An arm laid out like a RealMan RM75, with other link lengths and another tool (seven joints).
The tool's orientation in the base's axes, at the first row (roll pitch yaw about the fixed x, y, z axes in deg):
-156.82 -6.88 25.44
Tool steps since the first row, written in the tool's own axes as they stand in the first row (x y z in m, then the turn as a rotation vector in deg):
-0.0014 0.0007 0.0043 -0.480 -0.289 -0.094
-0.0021 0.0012 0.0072 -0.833 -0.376 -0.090
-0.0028 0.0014 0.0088 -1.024 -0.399 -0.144
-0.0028 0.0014 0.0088 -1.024 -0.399 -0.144
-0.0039 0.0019 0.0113 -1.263 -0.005 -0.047
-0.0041 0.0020 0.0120 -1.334 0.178 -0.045
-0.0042 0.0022 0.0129 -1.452 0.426 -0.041
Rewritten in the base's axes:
-0.0012 0.0006 -0.0044 -0.550 -0.009 0.141
-0.0019 0.0010 -0.0073 -0.905 -0.087 0.129
-0.0025 0.0012 -0.0089 -1.083 -0.172 0.165
-0.0025 0.0012 -0.0089 -1.083 -0.172 0.165
-0.0035 0.0013 -0.0115 -1.131 -0.554 -0.106
-0.0036 0.0015 -0.0122 -1.115 -0.731 -0.188
-0.0037 0.0016 -0.0131 -1.113 -0.981 -0.303

